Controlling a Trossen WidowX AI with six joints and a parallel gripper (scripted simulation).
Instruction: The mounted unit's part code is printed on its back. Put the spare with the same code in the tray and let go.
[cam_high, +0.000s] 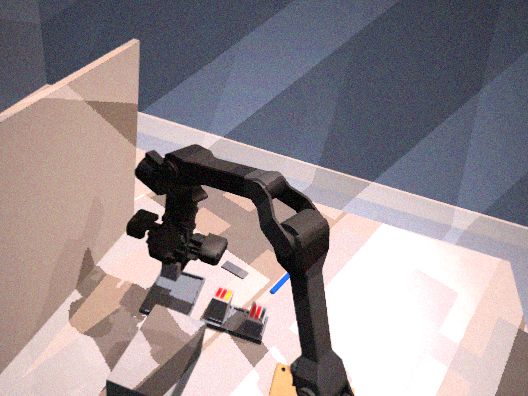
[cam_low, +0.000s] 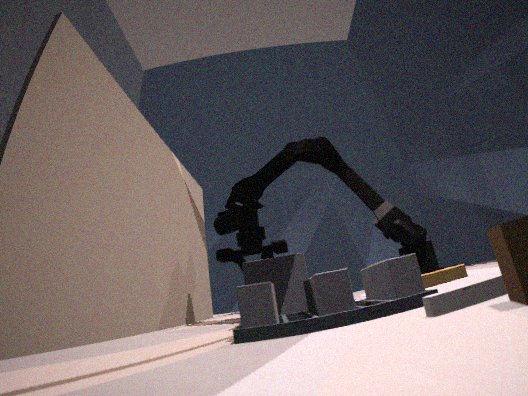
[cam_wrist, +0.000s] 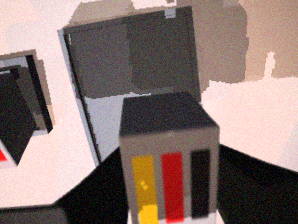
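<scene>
Now: gripper tip 1 cm past the flat grey tray and 8 cm above it. Also, from my gripper tip: grey spare block (2 cm above); large grey box (6 cm behind, 20 cm to the left, 3 cm below); dark rack (15 cm behind, 2 cm to the left, 7 cm below).
</scene>
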